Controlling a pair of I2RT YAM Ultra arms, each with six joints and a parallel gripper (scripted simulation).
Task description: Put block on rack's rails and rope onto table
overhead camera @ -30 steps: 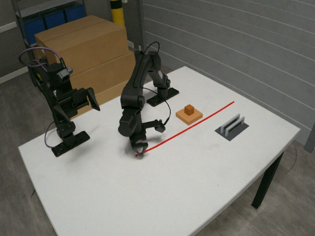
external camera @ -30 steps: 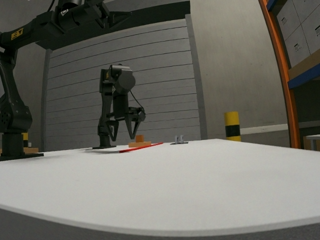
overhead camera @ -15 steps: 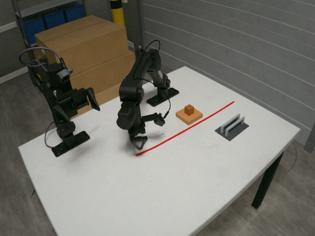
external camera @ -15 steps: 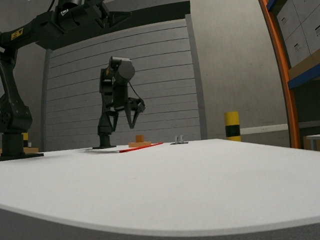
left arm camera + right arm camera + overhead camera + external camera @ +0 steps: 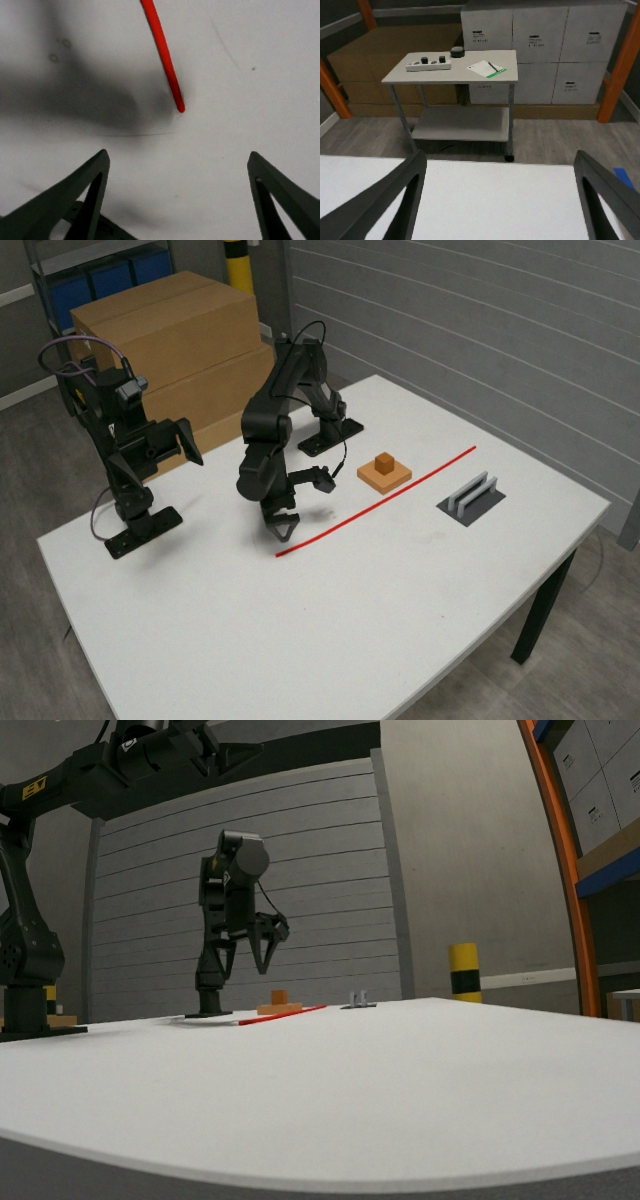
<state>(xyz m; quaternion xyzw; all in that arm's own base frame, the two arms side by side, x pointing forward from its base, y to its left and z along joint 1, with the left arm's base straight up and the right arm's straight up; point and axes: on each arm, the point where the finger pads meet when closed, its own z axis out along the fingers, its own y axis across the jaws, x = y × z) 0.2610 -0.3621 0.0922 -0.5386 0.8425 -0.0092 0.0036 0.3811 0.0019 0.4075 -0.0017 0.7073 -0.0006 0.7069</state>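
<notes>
Right now my left hand is 340 mm to the right of the orange block, 60 mm above it and 50 mm past it. Round my left hand: rack (440 mm to the left, 160 mm ahead, 70 mm below).
</notes>
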